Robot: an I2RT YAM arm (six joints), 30 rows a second.
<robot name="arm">
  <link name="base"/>
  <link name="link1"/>
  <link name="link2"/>
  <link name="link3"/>
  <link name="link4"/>
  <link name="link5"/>
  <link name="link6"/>
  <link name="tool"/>
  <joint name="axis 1" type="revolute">
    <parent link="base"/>
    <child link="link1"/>
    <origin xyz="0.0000 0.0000 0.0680" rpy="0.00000 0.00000 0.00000"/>
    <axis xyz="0 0 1"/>
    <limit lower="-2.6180" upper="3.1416"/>
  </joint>
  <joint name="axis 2" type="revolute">
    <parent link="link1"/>
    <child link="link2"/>
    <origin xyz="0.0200 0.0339 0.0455" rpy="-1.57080 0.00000 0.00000"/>
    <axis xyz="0 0 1"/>
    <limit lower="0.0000" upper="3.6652"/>
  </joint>
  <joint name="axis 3" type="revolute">
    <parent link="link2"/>
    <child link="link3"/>
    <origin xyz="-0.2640 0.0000 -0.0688" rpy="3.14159 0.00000 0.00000"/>
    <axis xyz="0 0 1"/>
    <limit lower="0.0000" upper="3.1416"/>
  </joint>
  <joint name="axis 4" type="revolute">
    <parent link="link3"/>
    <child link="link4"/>
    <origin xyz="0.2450 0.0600 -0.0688" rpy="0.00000 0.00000 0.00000"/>
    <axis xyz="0 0 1"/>
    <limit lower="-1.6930" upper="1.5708"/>
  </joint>
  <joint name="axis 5" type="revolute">
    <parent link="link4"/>
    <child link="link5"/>
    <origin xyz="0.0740 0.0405 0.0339" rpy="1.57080 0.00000 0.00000"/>
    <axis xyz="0 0 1"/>
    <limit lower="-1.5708" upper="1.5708"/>
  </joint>
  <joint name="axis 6" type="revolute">
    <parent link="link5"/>
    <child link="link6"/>
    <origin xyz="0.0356 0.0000 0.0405" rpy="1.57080 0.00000 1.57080"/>
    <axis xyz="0 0 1"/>
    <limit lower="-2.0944" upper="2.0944"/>
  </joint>
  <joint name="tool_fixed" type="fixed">
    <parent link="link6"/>
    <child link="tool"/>
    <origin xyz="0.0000 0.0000 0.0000" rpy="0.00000 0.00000 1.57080"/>
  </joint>
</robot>
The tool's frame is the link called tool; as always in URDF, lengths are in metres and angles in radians.
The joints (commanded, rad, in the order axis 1, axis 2, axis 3, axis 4, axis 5, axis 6), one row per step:
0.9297, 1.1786, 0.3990, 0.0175, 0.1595, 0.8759
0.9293, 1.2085, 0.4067, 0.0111, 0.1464, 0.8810
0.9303, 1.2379, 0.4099, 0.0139, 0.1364, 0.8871
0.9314, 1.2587, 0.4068, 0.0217, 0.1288, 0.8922
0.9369, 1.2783, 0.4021, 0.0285, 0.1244, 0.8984
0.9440, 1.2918, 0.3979, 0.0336, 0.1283, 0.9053
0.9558, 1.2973, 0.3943, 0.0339, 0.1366, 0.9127
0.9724, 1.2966, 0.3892, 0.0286, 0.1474, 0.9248
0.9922, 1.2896, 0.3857, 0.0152, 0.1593, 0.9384
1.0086, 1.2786, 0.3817, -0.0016, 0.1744, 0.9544
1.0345, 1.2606, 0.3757, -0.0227, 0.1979, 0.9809
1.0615, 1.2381, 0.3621, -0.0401, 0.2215, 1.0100
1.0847, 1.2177, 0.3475, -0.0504, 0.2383, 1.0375
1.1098, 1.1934, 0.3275, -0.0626, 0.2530, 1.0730
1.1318, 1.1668, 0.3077, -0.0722, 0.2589, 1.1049
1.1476, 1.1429, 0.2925, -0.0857, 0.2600, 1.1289
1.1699, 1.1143, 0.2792, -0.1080, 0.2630, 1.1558
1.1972, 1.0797, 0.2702, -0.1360, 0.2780, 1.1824
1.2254, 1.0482, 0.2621, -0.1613, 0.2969, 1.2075
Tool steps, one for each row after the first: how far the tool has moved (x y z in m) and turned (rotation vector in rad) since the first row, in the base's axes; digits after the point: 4 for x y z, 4 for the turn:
0.0011, 0.0020, -0.0041, -0.0147, 0.0269, 0.0054
0.0017, 0.0039, -0.0089, -0.0259, 0.0495, 0.0090
0.0017, 0.0047, -0.0133, -0.0329, 0.0659, 0.0116
0.0005, 0.0054, -0.0180, -0.0420, 0.0818, 0.0155
-0.0008, 0.0060, -0.0215, -0.0504, 0.0900, 0.0147
-0.0030, 0.0068, -0.0235, -0.0577, 0.0934, 0.0153
-0.0066, 0.0073, -0.0251, -0.0646, 0.0975, 0.0155
-0.0109, 0.0078, -0.0255, -0.0715, 0.1012, 0.0172
-0.0148, 0.0073, -0.0256, -0.0783, 0.1038, 0.0116
-0.0205, 0.0068, -0.0250, -0.0826, 0.1044, 0.0022
-0.0270, 0.0049, -0.0255, -0.0848, 0.1049, -0.0078
-0.0328, 0.0029, -0.0264, -0.0814, 0.1070, -0.0159
-0.0393, -0.0004, -0.0282, -0.0761, 0.1152, -0.0265
-0.0453, -0.0037, -0.0296, -0.0652, 0.1256, -0.0318
-0.0499, -0.0068, -0.0307, -0.0585, 0.1370, -0.0345
-0.0555, -0.0099, -0.0312, -0.0536, 0.1489, -0.0343
-0.0612, -0.0126, -0.0300, -0.0480, 0.1500, -0.0361
-0.0665, -0.0150, -0.0290, -0.0434, 0.1471, -0.0382

